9 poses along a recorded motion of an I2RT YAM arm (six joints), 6.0 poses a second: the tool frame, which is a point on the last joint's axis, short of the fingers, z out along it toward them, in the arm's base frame.
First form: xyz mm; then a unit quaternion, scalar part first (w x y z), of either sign.
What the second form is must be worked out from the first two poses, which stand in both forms.
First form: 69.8, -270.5, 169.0, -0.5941, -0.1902, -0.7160, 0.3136
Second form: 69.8, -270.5, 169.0, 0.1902, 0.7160, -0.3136, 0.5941
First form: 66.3, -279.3, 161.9, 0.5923, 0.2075, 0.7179, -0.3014
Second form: 66.3, -279.3, 161.9, 0.2075, 0.7179, -0.3014, 0.5923
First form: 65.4, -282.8, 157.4, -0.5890, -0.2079, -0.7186, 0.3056
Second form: 65.4, -282.8, 157.4, 0.2079, 0.7186, -0.3056, 0.5890
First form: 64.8, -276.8, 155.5, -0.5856, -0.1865, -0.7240, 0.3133
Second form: 64.8, -276.8, 155.5, 0.1865, 0.7240, -0.3133, 0.5856
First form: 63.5, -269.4, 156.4, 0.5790, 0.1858, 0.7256, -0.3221
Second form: 63.5, -269.4, 156.4, 0.1858, 0.7256, -0.3221, 0.5790
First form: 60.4, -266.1, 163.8, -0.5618, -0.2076, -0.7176, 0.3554
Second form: 60.4, -266.1, 163.8, 0.2076, 0.7176, -0.3554, 0.5618
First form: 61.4, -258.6, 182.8, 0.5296, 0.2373, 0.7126, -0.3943
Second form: 61.4, -258.6, 182.8, 0.2373, 0.7126, -0.3943, 0.5296
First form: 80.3, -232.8, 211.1, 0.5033, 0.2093, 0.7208, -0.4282
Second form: 80.3, -232.8, 211.1, 0.2093, 0.7208, -0.4282, 0.5033
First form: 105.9, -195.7, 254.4, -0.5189, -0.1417, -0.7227, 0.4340
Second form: 105.9, -195.7, 254.4, 0.1417, 0.7227, -0.4340, 0.5189
